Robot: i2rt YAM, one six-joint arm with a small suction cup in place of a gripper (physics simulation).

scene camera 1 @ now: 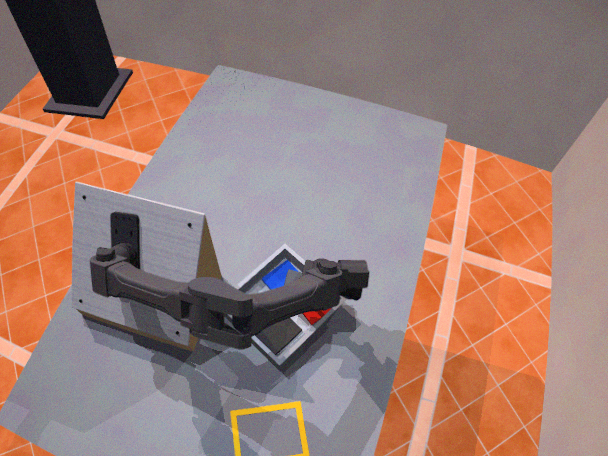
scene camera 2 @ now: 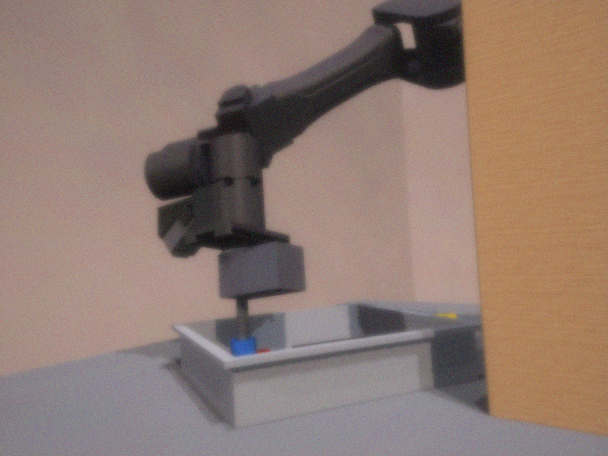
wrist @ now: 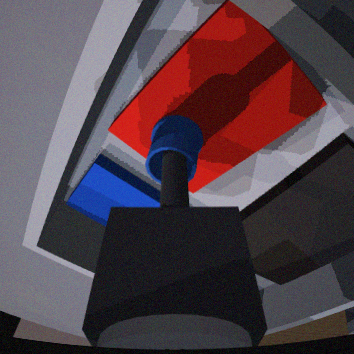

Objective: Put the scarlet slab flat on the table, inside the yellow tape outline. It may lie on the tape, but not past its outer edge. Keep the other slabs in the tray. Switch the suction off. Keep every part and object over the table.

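Places are measured from the arm's base along level axes (x down, y left, z ahead), in metres.
Where they show: hand at its tool point: [wrist: 174, 131]; arm's base at its link origin: [scene camera 1: 126, 254].
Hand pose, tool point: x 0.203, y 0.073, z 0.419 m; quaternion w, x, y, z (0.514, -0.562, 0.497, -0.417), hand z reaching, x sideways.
Each offset is from my tool point to the centre of the thing. Level surfaces: height alone.
The scarlet slab @[dy -0.021, dx -0.004, dz +0.017 m] [scene camera 1: 317, 315] [scene camera 2: 264, 351] [wrist: 165, 90] lies in the grey tray @[dy -0.046, dx -0.021, dz -0.054 m] [scene camera 1: 286, 248] [scene camera 2: 330, 375] [wrist: 62, 150]. My blue suction cup [scene camera 2: 243, 347] [wrist: 176, 131] is down inside the tray with suction on, against the slab's top, off-centre towards the end near the blue slab. The cup is hidden by the arm in scene camera 1. The blue slab @[dy +0.037, dx -0.004, dz -0.073 m] [scene camera 1: 280, 274] [wrist: 110, 187] and a dark slab @[dy -0.099, dx -0.004, dz -0.077 m] [scene camera 1: 277, 336] [wrist: 300, 200] also lie in the tray. The yellow tape outline [scene camera 1: 267, 407] [scene camera 2: 447, 316] is on the table, apart from the tray.
The tray's raised walls surround the cup. The arm's upright mounting board [scene camera 1: 160, 215] [scene camera 2: 540, 200] stands on the table @[dx +0.004 m] [scene camera 1: 325, 150] beside the tray. A dark column [scene camera 1: 70, 60] stands on the tiled floor beyond the table edge.
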